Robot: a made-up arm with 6 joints.
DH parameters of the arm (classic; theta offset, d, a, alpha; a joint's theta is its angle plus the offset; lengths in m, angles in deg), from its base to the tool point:
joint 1: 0 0.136 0 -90
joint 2: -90 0 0.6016 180
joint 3: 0 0 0 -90
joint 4: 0 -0.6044 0 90
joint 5: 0 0.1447 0 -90
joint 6: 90 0 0 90
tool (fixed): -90 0 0 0
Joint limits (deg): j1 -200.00..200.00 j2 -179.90..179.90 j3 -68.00..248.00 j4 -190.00..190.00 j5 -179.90..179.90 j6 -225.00..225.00
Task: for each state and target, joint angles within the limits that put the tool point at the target. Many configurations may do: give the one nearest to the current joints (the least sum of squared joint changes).
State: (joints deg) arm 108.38 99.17 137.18 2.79 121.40 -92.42
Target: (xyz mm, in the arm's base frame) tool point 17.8 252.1 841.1
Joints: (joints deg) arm 118.79 69.48 190.47 18.75 121.40 -92.42
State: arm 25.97 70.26 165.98 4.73 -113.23 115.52
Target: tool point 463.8 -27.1 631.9
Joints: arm 14.41 98.58 200.38 11.70 -113.23 115.52
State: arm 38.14 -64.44 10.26 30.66 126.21 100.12
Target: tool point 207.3 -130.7 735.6
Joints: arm 2.64 -40.17 -30.23 14.47 126.21 100.12
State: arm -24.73 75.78 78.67 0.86 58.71 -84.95
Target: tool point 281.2 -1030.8 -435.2
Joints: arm -66.96 114.22 81.38 1.60 58.71 -84.95
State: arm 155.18 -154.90 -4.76 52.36 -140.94 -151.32
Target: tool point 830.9 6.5 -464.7
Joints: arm 174.35 -159.35 13.43 52.44 -140.94 -151.32
